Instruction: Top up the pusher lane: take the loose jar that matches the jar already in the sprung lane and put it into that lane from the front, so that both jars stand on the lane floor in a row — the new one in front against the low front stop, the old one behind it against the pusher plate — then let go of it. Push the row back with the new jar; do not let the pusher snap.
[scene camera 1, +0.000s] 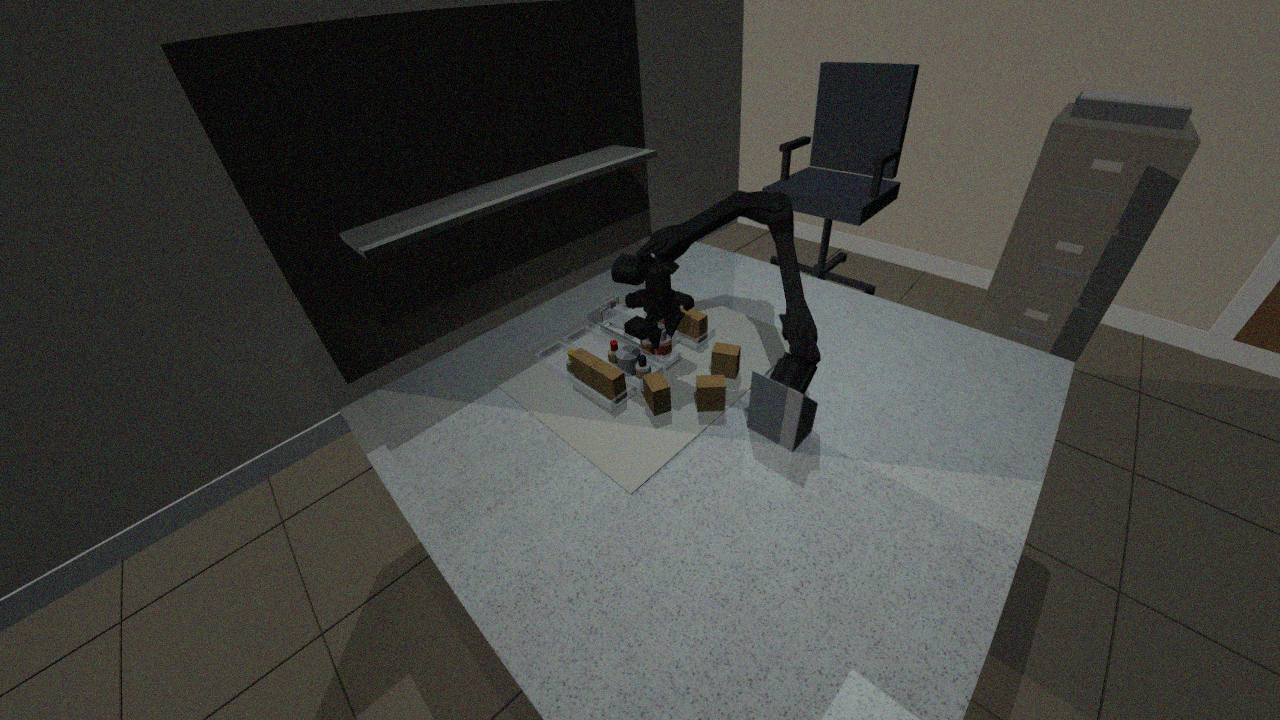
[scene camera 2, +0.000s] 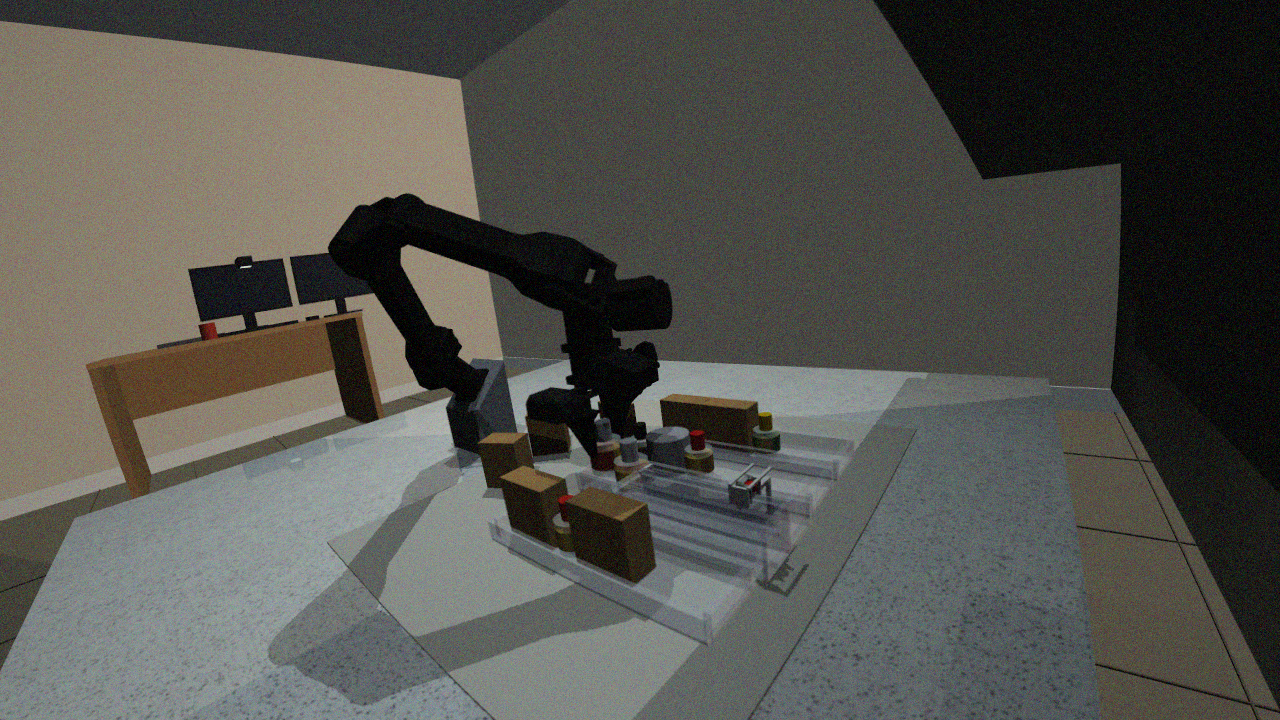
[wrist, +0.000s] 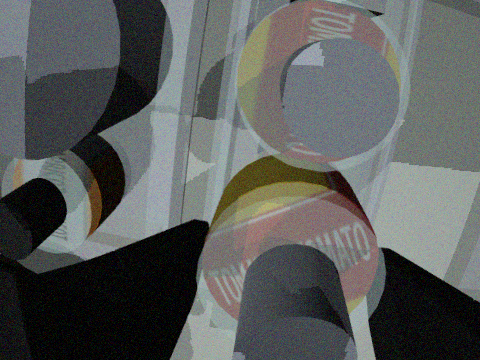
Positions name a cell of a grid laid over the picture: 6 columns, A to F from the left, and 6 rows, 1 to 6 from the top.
Observation:
In view: my gripper (scene camera 2: C4), a long brown box (scene camera 2: D4), a long brown box (scene camera 2: C5), a long brown box (scene camera 2: D4), a long brown box (scene camera 2: C5) and a clear-walled lane (scene camera 2: D5).
My gripper is seen too in scene camera 1 (scene camera 1: D3) and in the wrist view (wrist: D5). The clear-walled lane also shows in scene camera 1 (scene camera 1: C3).

